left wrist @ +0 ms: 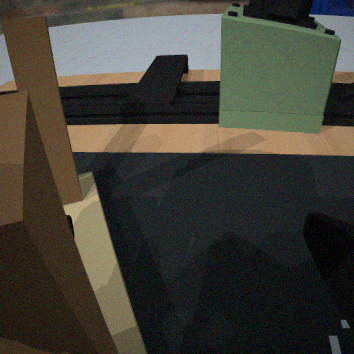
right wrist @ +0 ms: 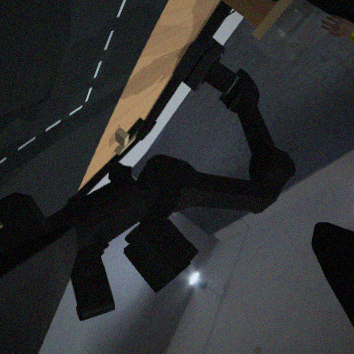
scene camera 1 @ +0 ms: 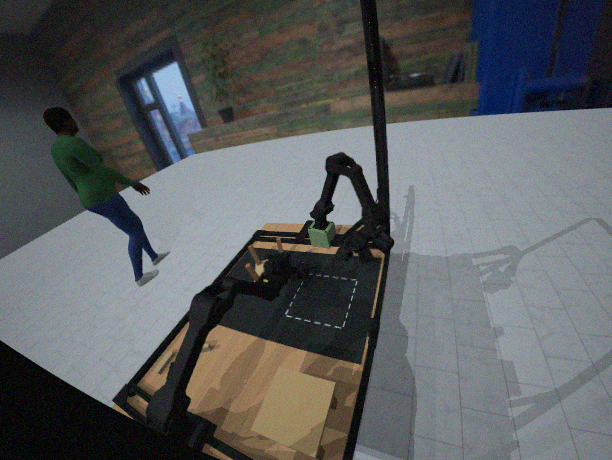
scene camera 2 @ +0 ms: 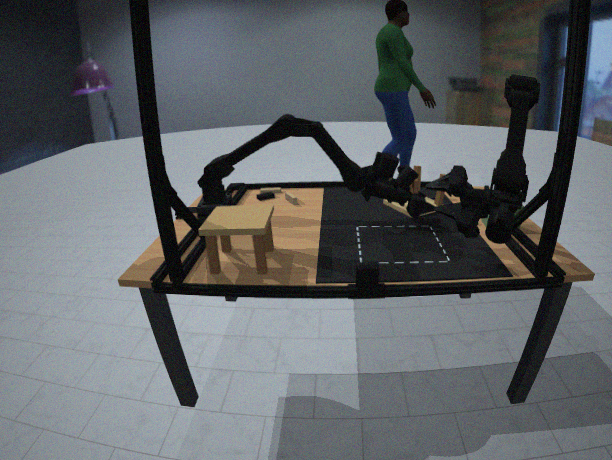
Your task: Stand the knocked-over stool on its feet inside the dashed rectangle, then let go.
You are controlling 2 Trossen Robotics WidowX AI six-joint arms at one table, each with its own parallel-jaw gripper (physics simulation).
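Note:
The wooden stool (scene camera 1: 254,256) (scene camera 2: 416,179) (left wrist: 38,116) lies overturned on the black mat (scene camera 1: 313,338) with its legs pointing up. It is outside the dashed rectangle (scene camera 1: 332,277) (scene camera 2: 405,262) (left wrist: 334,342) (right wrist: 53,125), beyond its far left corner in scene camera 1. My left gripper (scene camera 1: 275,266) (scene camera 2: 412,201) is open, low at the stool's edge, with one leg filling the left of the left wrist view. My right gripper (scene camera 1: 353,250) (scene camera 2: 449,183) is open and empty, above the mat's far edge, apart from the stool.
A green block (scene camera 1: 321,234) (left wrist: 274,70) stands at the right arm's base. A second stool (scene camera 1: 295,406) (scene camera 2: 236,219) stands upright on the bare wood end. Small parts (scene camera 2: 265,196) lie behind it. A black pole (scene camera 1: 374,91) (scene camera 2: 149,114) rises from the frame. A person (scene camera 2: 395,68) walks behind the table.

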